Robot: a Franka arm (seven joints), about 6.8 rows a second.
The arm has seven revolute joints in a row. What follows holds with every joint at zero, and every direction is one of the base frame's. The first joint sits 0.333 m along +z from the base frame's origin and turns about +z. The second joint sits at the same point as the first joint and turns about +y. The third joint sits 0.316 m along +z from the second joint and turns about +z. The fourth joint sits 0.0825 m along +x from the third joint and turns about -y. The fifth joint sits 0.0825 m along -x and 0.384 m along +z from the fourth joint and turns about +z. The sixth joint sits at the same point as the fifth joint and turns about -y. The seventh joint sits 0.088 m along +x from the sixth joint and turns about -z. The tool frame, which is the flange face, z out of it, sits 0.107 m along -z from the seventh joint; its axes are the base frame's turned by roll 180, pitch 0 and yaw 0 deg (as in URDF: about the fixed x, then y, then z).
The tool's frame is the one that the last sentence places.
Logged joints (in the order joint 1, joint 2, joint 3, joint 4, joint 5, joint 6, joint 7), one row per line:
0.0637 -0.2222 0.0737 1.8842 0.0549 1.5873 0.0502
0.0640 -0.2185 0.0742 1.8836 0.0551 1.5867 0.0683
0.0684 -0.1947 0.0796 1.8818 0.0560 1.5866 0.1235
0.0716 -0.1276 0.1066 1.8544 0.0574 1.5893 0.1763
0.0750 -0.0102 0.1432 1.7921 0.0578 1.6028 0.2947
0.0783 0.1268 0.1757 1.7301 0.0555 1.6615 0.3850
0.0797 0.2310 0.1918 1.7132 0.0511 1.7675 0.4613
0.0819 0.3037 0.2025 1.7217 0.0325 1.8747 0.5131
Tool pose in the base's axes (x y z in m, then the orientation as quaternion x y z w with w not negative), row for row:
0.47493 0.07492 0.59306 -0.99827 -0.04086 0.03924 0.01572
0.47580 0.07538 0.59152 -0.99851 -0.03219 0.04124 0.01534
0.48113 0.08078 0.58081 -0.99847 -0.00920 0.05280 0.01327
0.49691 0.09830 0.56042 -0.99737 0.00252 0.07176 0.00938
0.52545 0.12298 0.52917 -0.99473 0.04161 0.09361 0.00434
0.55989 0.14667 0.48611 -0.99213 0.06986 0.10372 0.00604
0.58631 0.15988 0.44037 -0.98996 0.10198 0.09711 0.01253
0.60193 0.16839 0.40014 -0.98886 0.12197 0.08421 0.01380
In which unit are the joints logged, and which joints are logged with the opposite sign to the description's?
The joints are logged in radians. Opposite sign: joint 4.
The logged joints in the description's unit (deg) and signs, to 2 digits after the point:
3.65 -12.73 4.22 -107.96 3.15 90.95 2.88
3.67 -12.52 4.25 -107.92 3.16 90.91 3.91
3.92 -11.16 4.56 -107.82 3.21 90.91 7.08
4.10 -7.31 6.11 -106.25 3.29 91.06 10.10
4.30 -0.58 8.20 -102.68 3.31 91.83 16.89
4.49 7.27 10.07 -99.13 3.18 95.20 22.06
4.57 13.24 10.99 -98.16 2.93 101.27 26.43
4.69 17.40 11.60 -98.65 1.86 107.41 29.40

